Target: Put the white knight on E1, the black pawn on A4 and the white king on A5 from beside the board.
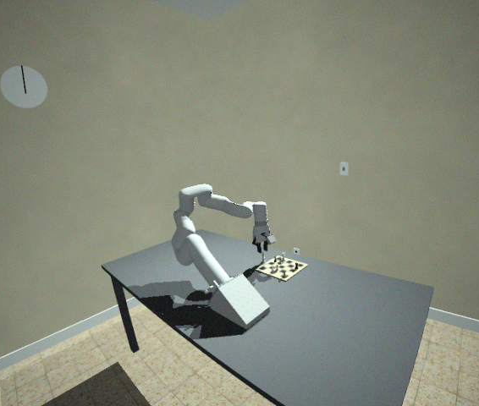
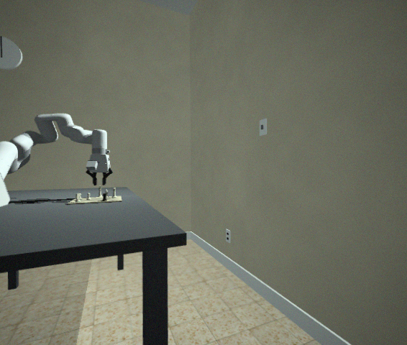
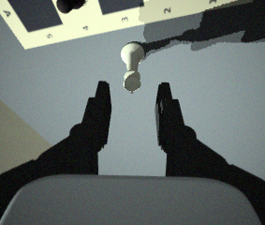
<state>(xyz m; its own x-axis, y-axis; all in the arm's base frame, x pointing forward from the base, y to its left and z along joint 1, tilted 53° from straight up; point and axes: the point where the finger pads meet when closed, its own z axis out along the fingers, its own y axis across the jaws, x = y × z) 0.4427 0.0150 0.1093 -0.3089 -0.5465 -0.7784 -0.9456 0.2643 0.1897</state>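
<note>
Now: hand 60 mm above the white king. The rest, counted from my hand: black pawn: 70 mm to the right, 70 mm below, 30 mm ahead; then white knight: 210 mm to the right, 100 mm behind, 70 mm below; then chessboard: 140 mm to the right, 80 mm below, 10 mm behind.
</note>
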